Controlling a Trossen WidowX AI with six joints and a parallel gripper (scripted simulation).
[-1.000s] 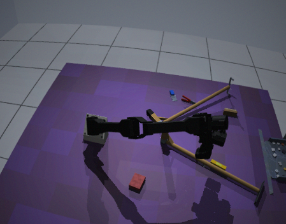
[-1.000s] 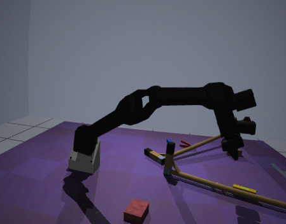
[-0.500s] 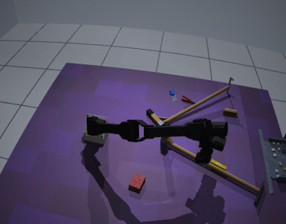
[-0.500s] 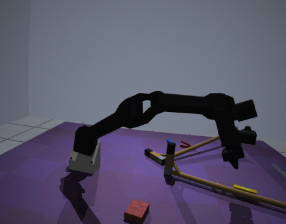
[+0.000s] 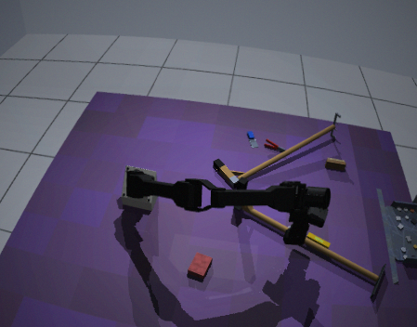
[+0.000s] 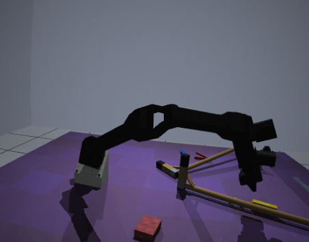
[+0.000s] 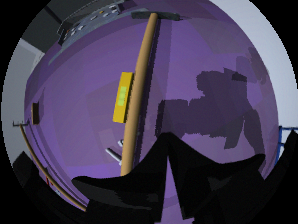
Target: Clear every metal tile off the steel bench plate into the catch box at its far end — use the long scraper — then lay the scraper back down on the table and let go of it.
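Right now my gripper tip is 20 mm short of the long scraper, 50 mm to the right of it and 40 mm above it. Round my gripper tip: red block: 300 mm behind, 150 mm to the right, 90 mm below; then yellow block: 70 mm ahead, 60 mm to the left, 80 mm below; then brown block: 100 mm ahead, 480 mm to the left, 90 mm below.
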